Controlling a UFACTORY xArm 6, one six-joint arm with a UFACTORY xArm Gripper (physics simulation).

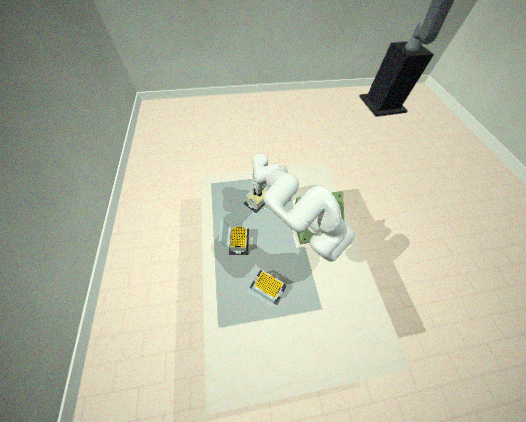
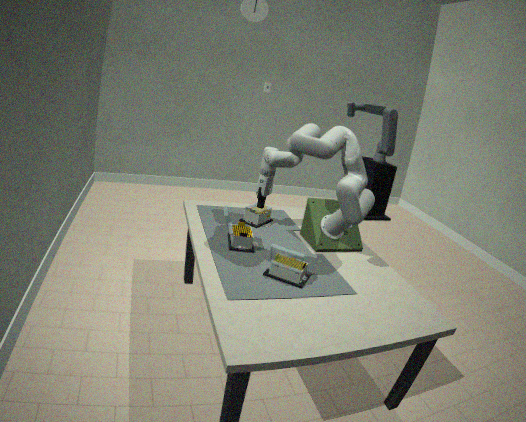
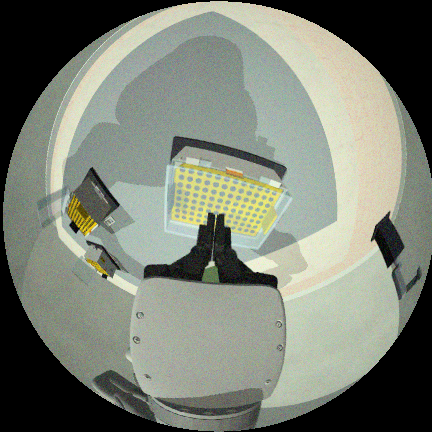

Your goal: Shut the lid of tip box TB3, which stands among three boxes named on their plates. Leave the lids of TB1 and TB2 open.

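Seen in the pictures: gripper, between the fingertips: (image 1: 258, 194) (image 2: 260, 207) (image 3: 214, 222); arm's base, origin of its link: (image 1: 316, 222) (image 2: 332, 227).
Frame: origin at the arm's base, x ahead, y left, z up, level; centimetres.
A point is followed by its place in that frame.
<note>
The box under my gripper (image 1: 254, 201) {z -1.1, x 27.0, y -25.5 cm} (image 2: 258, 216) {z -1.1, x 27.0, y -25.5 cm} (image 3: 225, 192) has its clear lid lowered over the pale yellow rack; whether it is fully seated is hard to tell. My gripper (image 1: 257, 194) {z -1.1, x 27.0, y -25.5 cm} (image 2: 260, 206) {z -1.1, x 27.0, y -25.5 cm} (image 3: 214, 222) {z -1.1, x 27.0, y -25.5 cm} is shut and empty, its fingertips at the lid's top near the edge on the gripper's side. A second box (image 1: 239, 237) (image 2: 242, 239) {z -4.1, x 45.3, y 3.8 cm} (image 3: 93, 200) {z -5.5, x 41.8, y -7.7 cm} has its yellow rack uncovered and its clear lid open. A third box (image 1: 269, 285) (image 2: 288, 270) {z -2.4, x 37.2, y 31.1 cm} (image 3: 103, 261) {z -5.2, x 32.7, y 20.8 cm} also has its clear lid raised. The names on the plates are too small to read.
The boxes stand on a grey mat (image 1: 235, 312) {z -8.8, x 51.9, y 33.5 cm} (image 2: 245, 290) {z -8.8, x 53.1, y 33.5 cm} (image 3: 295, 150) {z -8.8, x 25.3, y -38.2 cm} on the pale table (image 1: 300, 360) {z -9.1, x 27.7, y 58.9 cm} (image 2: 320, 330) {z -9.1, x 36.7, y 58.2 cm}. The arm stands on a green base (image 1: 305, 237) {z -5.3, x 7.4, y 5.4 cm} (image 2: 320, 240) {z -4.5, x 7.9, y 4.6 cm}. A black pedestal (image 1: 400, 75) (image 2: 382, 185) (image 3: 389, 240) with another arm stands beyond the table.
</note>
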